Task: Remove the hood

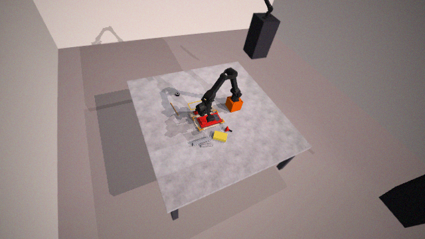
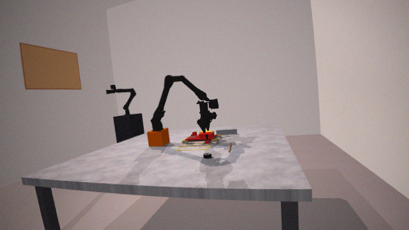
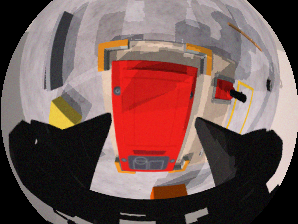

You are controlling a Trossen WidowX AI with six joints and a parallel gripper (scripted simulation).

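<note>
The red hood is 2 cm below my gripper tip. From my gripper tip the other things lie so: yellow block (18 cm to the left, 6 cm behind, 4 cm below); then wooden stick (22 cm to the right, 21 cm ahead, 5 cm below); then black wheel (39 cm to the right, 13 cm ahead, 5 cm below).
</note>
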